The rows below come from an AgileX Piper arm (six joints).
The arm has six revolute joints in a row. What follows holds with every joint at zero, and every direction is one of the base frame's. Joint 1 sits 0.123 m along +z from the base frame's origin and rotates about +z. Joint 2 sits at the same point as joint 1 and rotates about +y. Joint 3 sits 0.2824 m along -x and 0.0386 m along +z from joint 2 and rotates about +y. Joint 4 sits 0.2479 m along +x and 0.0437 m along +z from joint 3 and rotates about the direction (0.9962, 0, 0.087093). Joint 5 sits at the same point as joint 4 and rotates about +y. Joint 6 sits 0.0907 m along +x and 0.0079 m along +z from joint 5 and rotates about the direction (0.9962, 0, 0.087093). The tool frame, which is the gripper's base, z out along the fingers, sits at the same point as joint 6; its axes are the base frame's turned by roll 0, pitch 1.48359 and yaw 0 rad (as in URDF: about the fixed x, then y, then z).
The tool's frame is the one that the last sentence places.
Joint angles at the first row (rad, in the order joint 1, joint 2, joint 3, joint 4, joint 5, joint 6):
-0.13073 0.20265 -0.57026 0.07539 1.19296 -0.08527
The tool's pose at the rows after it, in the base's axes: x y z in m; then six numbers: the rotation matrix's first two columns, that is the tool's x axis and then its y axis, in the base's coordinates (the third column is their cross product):
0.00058 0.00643 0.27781 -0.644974 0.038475 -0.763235 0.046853 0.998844 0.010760
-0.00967 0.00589 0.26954 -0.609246 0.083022 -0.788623 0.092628 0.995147 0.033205
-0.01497 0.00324 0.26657 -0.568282 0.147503 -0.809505 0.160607 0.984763 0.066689
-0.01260 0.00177 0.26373 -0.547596 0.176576 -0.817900 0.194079 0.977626 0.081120
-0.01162 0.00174 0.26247 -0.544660 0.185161 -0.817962 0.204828 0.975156 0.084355
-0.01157 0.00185 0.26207 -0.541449 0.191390 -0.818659 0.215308 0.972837 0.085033
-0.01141 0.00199 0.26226 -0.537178 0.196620 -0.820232 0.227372 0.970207 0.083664
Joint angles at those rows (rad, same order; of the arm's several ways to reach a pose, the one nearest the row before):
-0.13071 0.11285 -0.54492 0.07538 1.22469 -0.07167
-0.13072 0.03390 -0.51930 0.05329 1.23513 -0.01467
-0.13071 -0.00992 -0.50906 0.01470 1.22909 0.06732
-0.13954 -0.01630 -0.49096 0.00000 1.20050 0.09885
-0.14845 -0.01676 -0.48447 0.00003 1.19378 0.10274
-0.15884 -0.01844 -0.48266 -0.00004 1.19232 0.10354
-0.17256 -0.01841 -0.48266 0.00002 1.18978 0.10163

